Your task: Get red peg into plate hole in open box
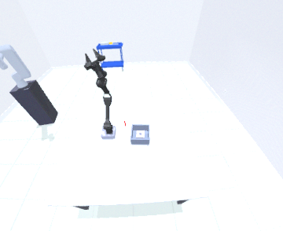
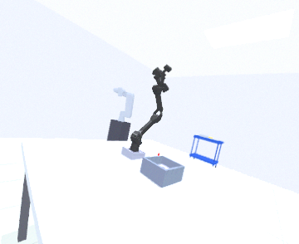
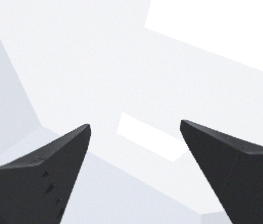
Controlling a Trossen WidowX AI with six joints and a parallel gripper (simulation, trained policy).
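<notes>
Now: the red peg 770 mm below my gripper tip, 180 mm ahead of it and 80 mm to the right of it. Also, from my gripper tip: grey-blue box: 790 mm below, 320 mm ahead, 280 mm to the right.
</notes>
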